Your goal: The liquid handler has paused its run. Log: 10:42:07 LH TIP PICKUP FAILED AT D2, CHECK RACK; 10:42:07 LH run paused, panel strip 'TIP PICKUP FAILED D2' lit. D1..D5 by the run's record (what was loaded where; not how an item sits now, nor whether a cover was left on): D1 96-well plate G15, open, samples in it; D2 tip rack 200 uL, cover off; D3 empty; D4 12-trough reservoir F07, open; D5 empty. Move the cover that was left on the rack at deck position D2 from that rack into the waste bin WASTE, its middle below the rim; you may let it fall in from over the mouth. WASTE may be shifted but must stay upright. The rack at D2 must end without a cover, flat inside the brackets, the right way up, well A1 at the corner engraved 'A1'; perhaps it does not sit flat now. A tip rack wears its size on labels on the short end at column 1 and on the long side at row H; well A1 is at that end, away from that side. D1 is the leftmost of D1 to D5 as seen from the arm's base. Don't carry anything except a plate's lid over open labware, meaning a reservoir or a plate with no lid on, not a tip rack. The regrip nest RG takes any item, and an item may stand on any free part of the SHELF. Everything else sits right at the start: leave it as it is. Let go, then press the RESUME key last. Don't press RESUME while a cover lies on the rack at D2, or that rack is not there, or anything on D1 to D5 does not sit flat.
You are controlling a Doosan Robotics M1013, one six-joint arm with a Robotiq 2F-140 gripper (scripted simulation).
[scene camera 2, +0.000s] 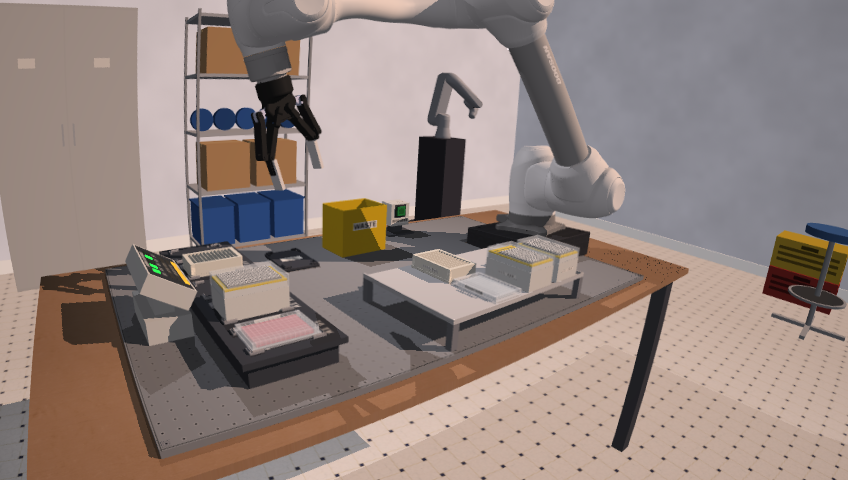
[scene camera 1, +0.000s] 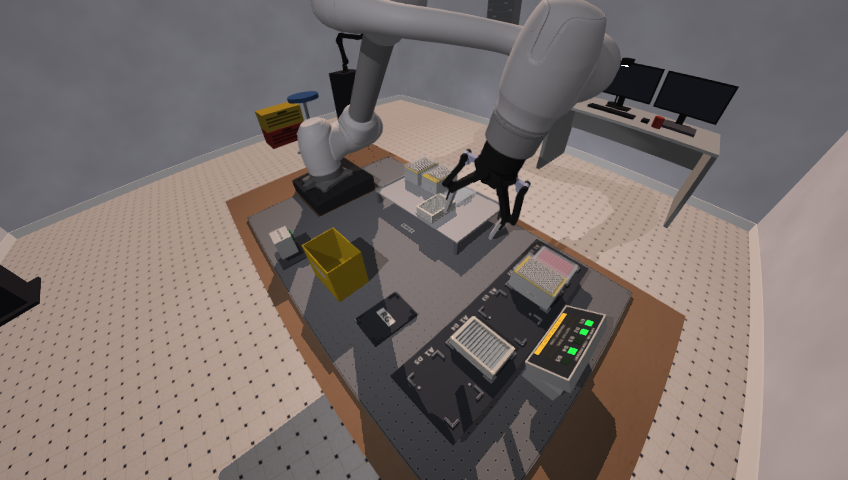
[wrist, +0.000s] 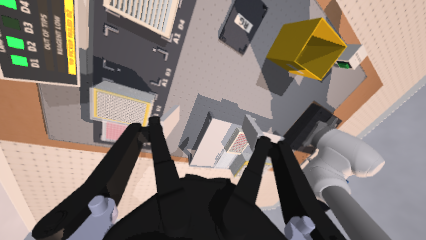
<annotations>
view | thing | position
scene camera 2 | gripper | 300,178
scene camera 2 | clear cover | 237,281
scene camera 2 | reservoir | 191,265
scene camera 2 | clear cover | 526,258
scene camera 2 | resume key box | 394,223
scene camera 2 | shelf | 450,300
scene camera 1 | gripper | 469,222
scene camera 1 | clear cover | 548,281
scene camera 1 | reservoir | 473,326
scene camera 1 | shelf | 456,224
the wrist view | gripper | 211,117
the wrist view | clear cover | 107,105
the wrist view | shelf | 219,132
</annotations>
